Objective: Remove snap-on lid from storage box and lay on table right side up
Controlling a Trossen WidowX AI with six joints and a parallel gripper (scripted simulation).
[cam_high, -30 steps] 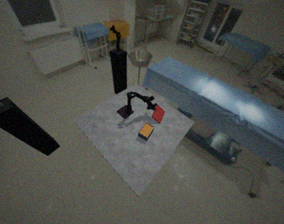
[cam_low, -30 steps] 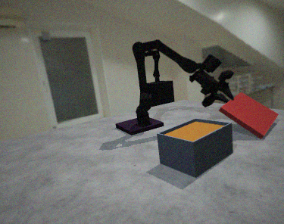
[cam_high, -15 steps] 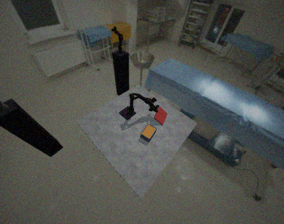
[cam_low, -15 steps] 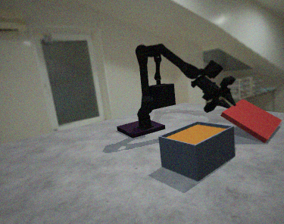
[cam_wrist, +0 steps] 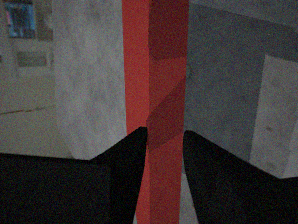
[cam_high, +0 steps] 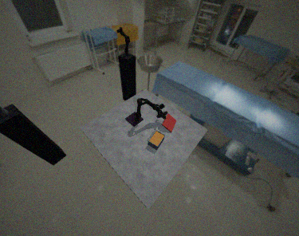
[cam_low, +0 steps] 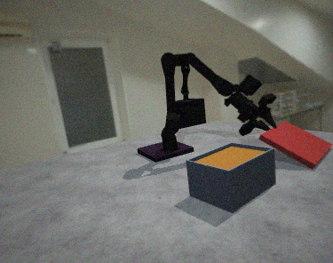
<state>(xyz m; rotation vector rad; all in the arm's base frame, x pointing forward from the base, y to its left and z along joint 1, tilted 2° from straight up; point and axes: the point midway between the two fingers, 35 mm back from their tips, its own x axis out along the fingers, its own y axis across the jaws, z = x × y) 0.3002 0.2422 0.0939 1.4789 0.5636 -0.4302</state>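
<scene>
The red lid is 70 mm ahead of my gripper tip, 20 mm to the left of it and 30 mm below it. The rest, counted from my gripper tip: storage box: 90 mm ahead, 340 mm to the right, 40 mm below.
</scene>
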